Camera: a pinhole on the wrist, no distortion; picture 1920 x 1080 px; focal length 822.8 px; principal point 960.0 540.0 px. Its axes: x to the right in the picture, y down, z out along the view. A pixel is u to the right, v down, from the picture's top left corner.
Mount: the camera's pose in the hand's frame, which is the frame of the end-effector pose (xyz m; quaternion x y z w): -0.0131 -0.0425 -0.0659 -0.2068 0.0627 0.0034 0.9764
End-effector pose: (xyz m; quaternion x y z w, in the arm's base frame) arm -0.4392 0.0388 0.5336 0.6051 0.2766 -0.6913 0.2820
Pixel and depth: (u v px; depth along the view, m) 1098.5 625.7 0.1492
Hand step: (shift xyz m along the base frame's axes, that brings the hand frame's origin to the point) -0.0212 -0.0667 -0.0236
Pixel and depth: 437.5 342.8 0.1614
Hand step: -0.0715 -0.0662 0.1062
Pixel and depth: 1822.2 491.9 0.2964
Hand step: -0.1125 -0.1804 -0.3116
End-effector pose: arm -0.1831 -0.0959 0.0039 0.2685 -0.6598 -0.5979 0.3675
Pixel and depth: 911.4 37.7 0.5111
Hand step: -0.4521 0.2719 -0.1221
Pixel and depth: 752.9 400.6 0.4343
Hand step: -0.2543 0.2820 0.0505
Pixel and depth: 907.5 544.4 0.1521
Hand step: -0.0545 0.0494 0.0178
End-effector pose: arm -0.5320 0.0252 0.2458 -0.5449 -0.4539 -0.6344 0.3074
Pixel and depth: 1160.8 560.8 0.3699
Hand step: 0.1794 0.1991 0.1433
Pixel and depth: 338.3 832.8 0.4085
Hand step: 0.4081 0.1257 -0.2052
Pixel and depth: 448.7 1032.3 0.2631
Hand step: 0.2723 0.0182 -0.0942
